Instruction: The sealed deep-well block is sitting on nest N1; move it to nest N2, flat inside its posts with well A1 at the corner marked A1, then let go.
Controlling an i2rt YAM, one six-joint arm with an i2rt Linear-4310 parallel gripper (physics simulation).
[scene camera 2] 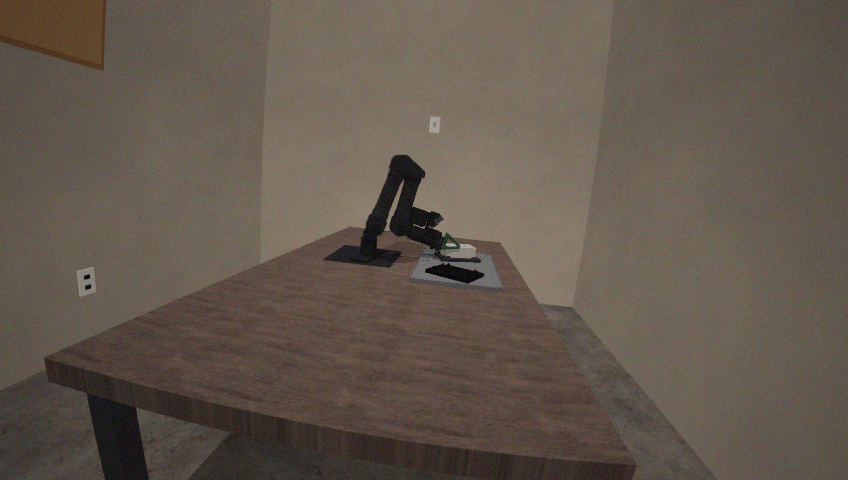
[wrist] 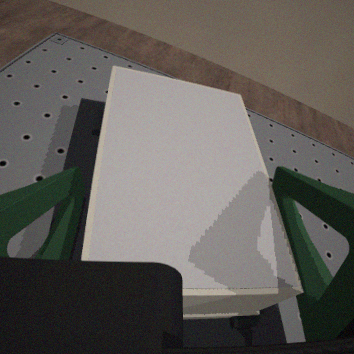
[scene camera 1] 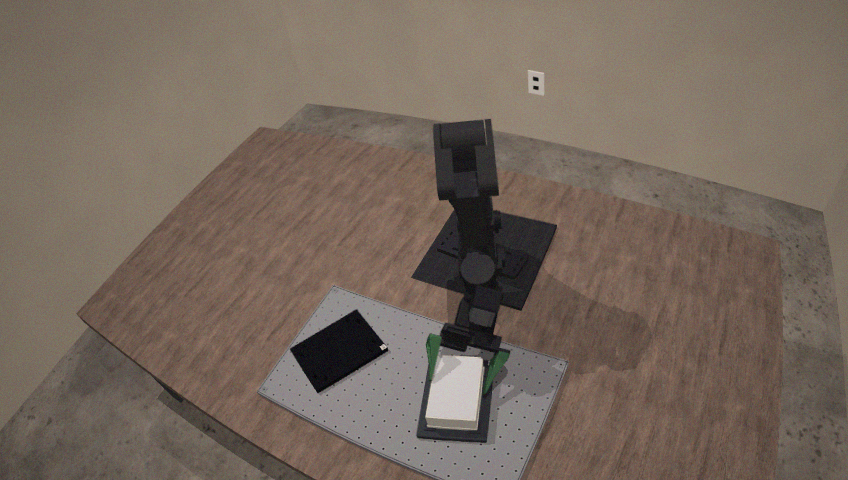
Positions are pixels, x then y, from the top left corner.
The gripper (scene camera 1: 457, 387) is open and touches a white block (scene camera 1: 454, 400).
